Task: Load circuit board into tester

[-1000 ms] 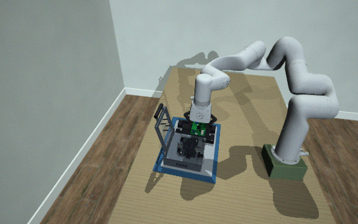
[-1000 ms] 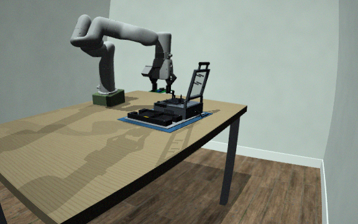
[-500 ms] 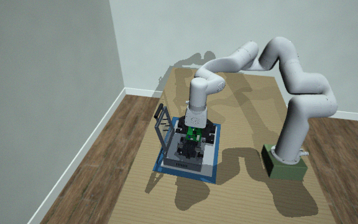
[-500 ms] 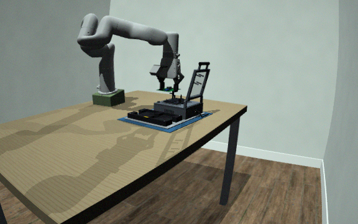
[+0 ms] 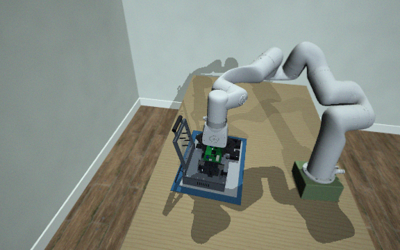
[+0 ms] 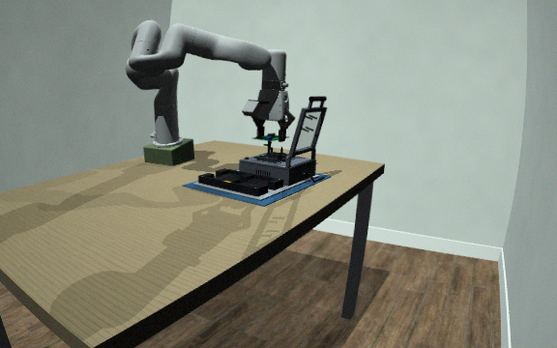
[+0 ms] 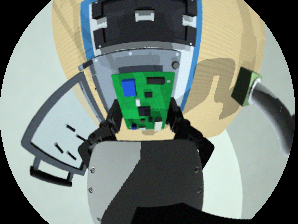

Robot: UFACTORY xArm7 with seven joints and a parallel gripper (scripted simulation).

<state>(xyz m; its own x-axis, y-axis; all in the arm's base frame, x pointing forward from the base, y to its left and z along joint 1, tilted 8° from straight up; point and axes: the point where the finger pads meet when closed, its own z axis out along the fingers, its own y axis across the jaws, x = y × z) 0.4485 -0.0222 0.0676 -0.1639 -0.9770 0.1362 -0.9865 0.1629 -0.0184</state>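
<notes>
My gripper is now 10 mm short of the tester plate, 20 mm to the right of it and 60 mm above it. Round my hand: lid (130 mm ahead, 10 mm to the right, 50 mm above); green circuit board (right at my hand).
</notes>
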